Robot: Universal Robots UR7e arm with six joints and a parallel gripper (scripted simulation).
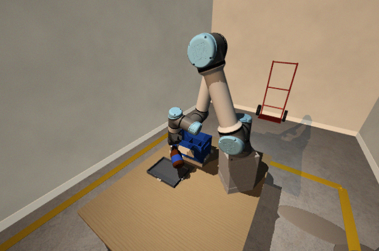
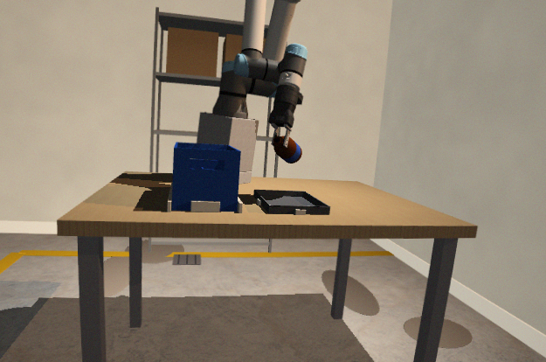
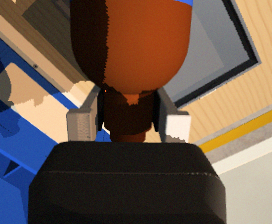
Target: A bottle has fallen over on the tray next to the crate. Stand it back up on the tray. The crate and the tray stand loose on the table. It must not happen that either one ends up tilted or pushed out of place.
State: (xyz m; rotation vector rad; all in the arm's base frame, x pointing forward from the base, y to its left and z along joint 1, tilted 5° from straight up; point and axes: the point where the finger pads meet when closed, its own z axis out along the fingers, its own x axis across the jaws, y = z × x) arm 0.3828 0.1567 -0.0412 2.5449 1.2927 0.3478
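The brown bottle lies 4 cm behind my hand, 3 cm to the left of it and 2 cm below it. Also, from my hand: tray: 19 cm below, 4 cm to the left, 4 cm ahead; blue crate: 24 cm to the right, 12 cm below, 3 cm ahead.
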